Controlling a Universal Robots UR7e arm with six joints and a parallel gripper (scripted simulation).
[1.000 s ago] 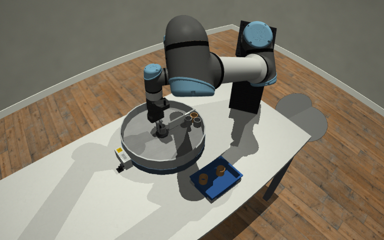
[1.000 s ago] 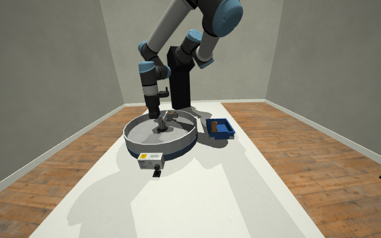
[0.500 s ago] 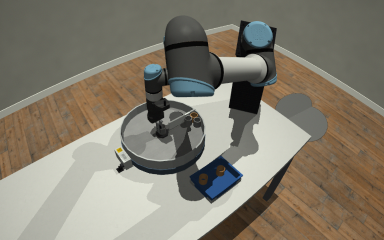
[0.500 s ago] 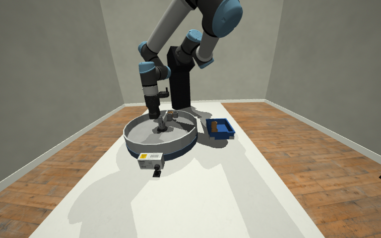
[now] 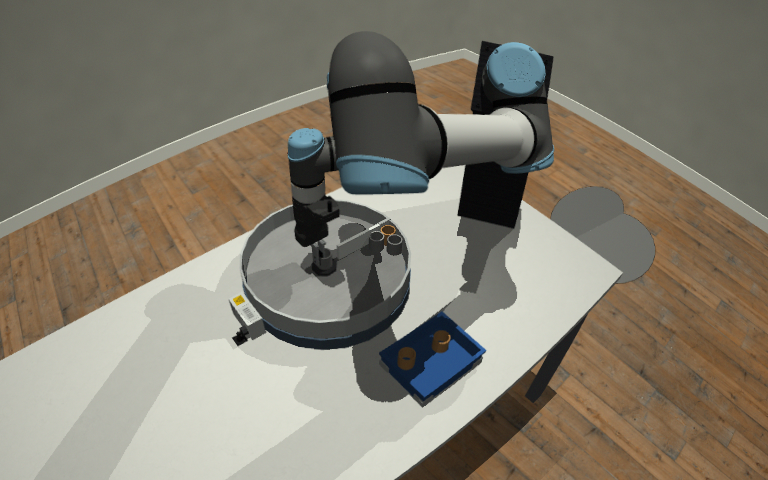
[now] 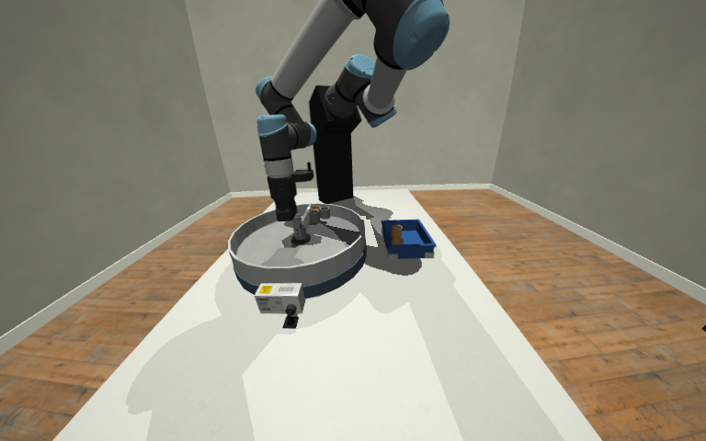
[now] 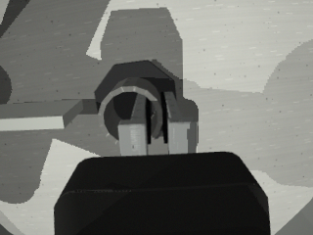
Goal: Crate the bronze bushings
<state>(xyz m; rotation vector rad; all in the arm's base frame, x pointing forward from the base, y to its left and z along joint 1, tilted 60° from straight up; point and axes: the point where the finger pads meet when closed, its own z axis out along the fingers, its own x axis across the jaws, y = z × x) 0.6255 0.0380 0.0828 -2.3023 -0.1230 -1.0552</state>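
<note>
Now: hand 1 cm past the round turning table, 1 cm to the left of it and 4 cm above it. Also, from my hand: blue crate (20 cm behind, 30 cm to the left, 7 cm below).
</note>
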